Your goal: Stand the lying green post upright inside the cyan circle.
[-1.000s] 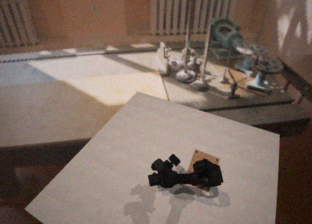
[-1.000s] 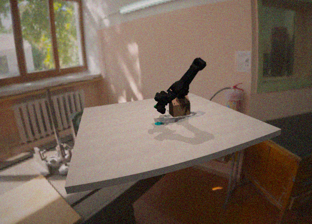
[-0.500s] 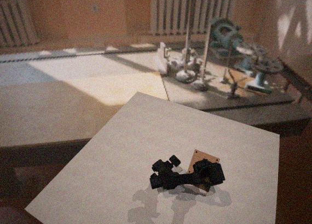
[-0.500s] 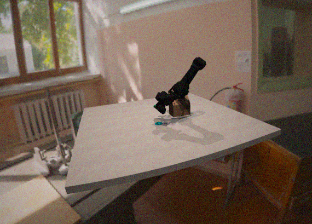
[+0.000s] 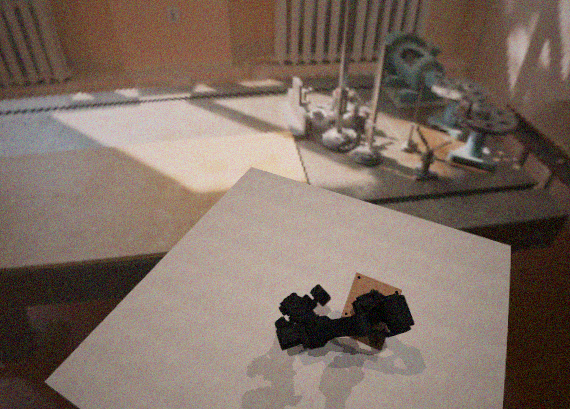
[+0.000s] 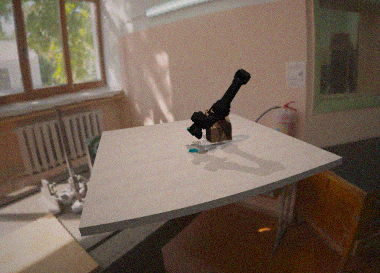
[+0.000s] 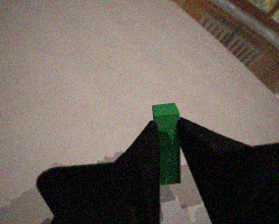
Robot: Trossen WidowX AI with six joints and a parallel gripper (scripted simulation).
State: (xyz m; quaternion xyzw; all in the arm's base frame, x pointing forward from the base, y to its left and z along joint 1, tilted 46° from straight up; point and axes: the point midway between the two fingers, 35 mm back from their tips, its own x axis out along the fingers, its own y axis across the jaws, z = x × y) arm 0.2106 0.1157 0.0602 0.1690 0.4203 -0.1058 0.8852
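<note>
My gripper tip is now 10 mm past the cyan circle, 50 mm to the right of it and 120 mm above it. Also, from my gripper tip: green post (10 mm behind, 20 mm below).
</note>
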